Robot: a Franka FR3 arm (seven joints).
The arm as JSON. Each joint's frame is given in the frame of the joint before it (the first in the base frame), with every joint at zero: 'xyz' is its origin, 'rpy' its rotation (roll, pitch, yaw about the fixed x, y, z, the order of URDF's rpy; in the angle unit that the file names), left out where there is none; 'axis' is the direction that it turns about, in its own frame. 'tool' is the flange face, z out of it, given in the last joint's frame.
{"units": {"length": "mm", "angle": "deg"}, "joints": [
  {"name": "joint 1", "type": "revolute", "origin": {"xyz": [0.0, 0.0, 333.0]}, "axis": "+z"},
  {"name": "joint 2", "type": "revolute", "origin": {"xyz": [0.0, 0.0, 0.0]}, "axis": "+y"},
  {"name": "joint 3", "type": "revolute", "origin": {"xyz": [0.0, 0.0, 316.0]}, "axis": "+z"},
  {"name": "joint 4", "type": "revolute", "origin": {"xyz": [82.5, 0.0, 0.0]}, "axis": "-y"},
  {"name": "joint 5", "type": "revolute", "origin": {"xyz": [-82.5, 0.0, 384.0]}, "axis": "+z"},
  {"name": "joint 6", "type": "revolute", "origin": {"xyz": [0.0, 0.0, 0.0]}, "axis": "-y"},
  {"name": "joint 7", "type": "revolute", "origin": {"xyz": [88.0, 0.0, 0.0]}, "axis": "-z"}
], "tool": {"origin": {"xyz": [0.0, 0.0, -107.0], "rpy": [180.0, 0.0, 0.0]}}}
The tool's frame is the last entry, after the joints.
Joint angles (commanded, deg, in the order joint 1, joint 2, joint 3, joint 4, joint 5, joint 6, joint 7), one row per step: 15.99 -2.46 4.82 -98.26 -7.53 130.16 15.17; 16.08 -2.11 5.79 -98.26 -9.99 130.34 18.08; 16.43 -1.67 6.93 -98.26 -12.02 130.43 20.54; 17.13 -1.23 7.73 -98.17 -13.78 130.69 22.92; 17.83 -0.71 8.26 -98.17 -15.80 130.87 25.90; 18.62 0.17 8.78 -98.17 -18.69 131.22 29.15; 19.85 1.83 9.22 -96.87 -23.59 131.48 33.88; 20.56 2.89 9.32 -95.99 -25.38 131.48 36.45; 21.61 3.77 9.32 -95.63 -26.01 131.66 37.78; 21.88 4.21 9.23 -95.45 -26.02 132.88 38.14
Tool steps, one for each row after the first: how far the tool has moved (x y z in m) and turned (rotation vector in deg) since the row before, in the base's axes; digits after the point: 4 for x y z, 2 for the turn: -0.0016 0.0101 -0.0031 -0.69 -0.45 -1.03; -0.0032 0.0145 -0.0042 -0.57 -0.25 -0.27; -0.0036 0.0147 -0.0030 -0.22 -0.44 -0.17; -0.0023 0.0120 -0.0048 -0.15 -0.33 -0.88; -0.0010 0.0133 -0.0081 -0.74 -0.59 -0.80; 0.0013 0.0176 -0.0044 -1.17 -1.96 -1.26; 0.0016 0.0091 -0.0030 0.15 -0.63 -0.92; -0.0012 0.0117 -0.0057 0.27 0.07 0.19; 0.0012 0.0041 -0.0006 0.79 -0.65 0.42
